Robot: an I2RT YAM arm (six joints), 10 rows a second.
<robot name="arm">
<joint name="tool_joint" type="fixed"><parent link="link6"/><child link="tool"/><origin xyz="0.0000 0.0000 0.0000" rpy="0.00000 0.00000 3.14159"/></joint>
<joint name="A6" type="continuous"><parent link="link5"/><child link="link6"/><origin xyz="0.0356 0.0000 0.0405" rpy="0.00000 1.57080 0.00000"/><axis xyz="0 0 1"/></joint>
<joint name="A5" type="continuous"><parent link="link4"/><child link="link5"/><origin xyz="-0.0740 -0.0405 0.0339" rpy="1.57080 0.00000 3.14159"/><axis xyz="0 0 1"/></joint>
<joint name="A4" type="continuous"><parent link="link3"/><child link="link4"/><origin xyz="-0.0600 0.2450 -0.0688" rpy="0.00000 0.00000 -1.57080"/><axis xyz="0 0 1"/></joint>
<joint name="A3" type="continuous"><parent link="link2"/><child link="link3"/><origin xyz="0.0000 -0.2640 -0.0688" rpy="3.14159 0.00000 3.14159"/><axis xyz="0 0 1"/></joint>
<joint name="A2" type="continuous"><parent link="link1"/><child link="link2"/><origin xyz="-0.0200 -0.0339 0.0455" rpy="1.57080 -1.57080 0.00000"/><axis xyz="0 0 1"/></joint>
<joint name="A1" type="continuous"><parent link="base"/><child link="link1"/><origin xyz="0.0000 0.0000 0.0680" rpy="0.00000 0.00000 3.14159"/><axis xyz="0 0 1"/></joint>
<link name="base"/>
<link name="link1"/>
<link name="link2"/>
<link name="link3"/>
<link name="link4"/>
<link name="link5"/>
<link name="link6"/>
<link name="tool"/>
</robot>
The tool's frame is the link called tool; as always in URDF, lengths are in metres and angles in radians. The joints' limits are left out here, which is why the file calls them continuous.
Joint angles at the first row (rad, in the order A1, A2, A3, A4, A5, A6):
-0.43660 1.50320 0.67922 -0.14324 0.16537 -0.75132
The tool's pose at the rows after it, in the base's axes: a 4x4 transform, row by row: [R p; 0 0 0 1], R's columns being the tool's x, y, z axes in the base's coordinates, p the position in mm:
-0.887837 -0.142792 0.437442 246.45; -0.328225 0.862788 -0.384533 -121.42; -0.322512 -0.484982 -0.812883 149.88; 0 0 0 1
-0.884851 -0.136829 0.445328 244.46; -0.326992 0.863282 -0.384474 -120.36; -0.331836 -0.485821 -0.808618 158.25; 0 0 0 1
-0.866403 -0.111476 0.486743 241.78; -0.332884 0.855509 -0.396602 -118.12; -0.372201 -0.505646 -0.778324 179.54; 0 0 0 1
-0.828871 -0.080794 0.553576 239.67; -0.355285 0.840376 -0.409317 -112.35; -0.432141 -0.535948 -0.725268 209.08; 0 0 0 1
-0.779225 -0.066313 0.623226 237.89; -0.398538 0.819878 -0.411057 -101.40; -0.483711 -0.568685 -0.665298 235.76; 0 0 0 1
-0.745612 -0.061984 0.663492 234.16; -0.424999 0.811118 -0.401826 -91.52; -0.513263 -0.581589 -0.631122 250.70; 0 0 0 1
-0.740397 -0.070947 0.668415 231.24; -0.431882 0.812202 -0.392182 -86.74; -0.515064 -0.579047 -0.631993 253.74; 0 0 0 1
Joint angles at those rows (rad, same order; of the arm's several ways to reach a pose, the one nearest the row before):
-0.43659 1.49903 0.68456 -0.15391 0.16423 -0.75054
-0.43659 1.46733 0.69294 -0.18560 0.16080 -0.74673
-0.43391 1.39487 0.71279 -0.22526 0.15585 -0.74024
-0.41829 1.30600 0.74676 -0.26418 0.14973 -0.73263
-0.38245 1.22739 0.77611 -0.28669 0.14933 -0.73149
-0.35152 1.17285 0.78757 -0.30691 0.14935 -0.72499
-0.33742 1.15189 0.78795 -0.32939 0.14934 -0.72080

